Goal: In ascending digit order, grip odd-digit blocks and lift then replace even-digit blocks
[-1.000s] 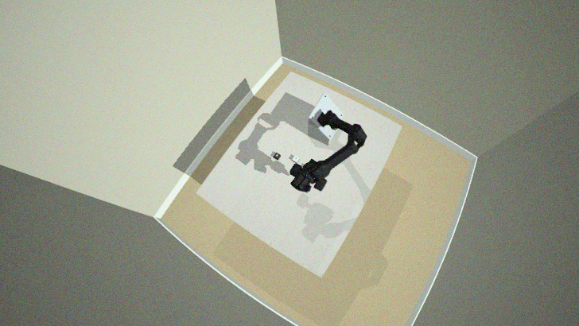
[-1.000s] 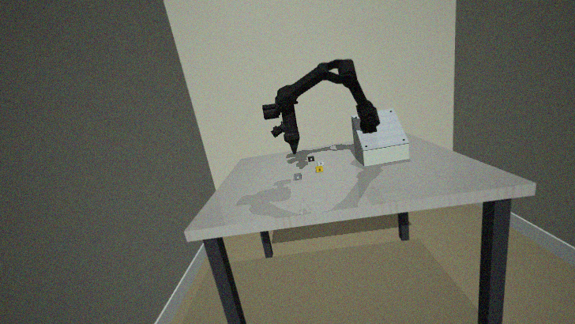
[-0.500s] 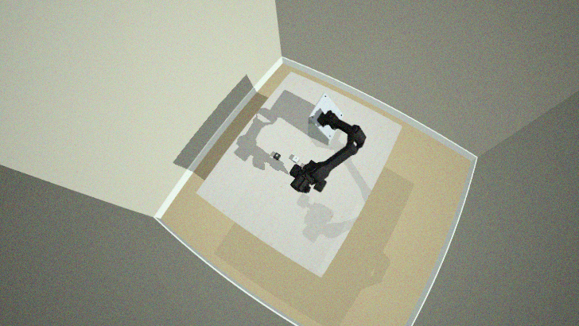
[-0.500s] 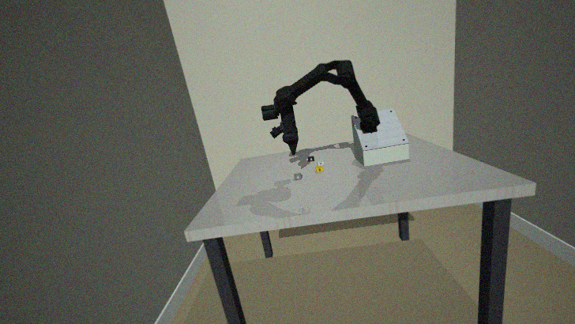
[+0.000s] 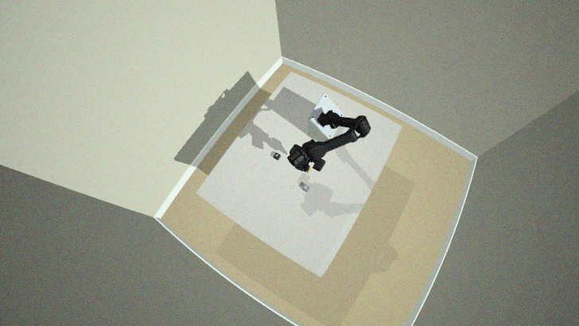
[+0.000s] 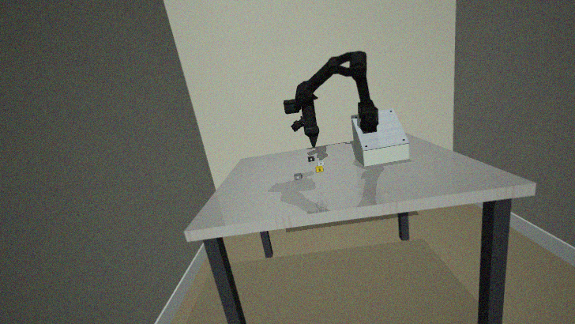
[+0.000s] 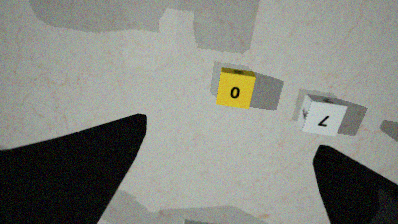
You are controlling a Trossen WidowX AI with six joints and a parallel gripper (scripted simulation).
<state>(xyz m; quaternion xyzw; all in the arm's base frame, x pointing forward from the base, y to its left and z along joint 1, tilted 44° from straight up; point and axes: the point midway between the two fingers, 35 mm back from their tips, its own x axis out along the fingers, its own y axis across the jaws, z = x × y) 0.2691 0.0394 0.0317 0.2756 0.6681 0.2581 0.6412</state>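
The yellow block lies 12 cm below my gripper tip, 1 cm to the right of it and 1 cm behind it. The rest, counted from my gripper tip: white block 12 cm below, 9 cm to the right, 3 cm behind; black block 20 cm to the right, 12 cm below, 1 cm ahead; grey block 12 cm below, 9 cm ahead, 5 cm to the left.
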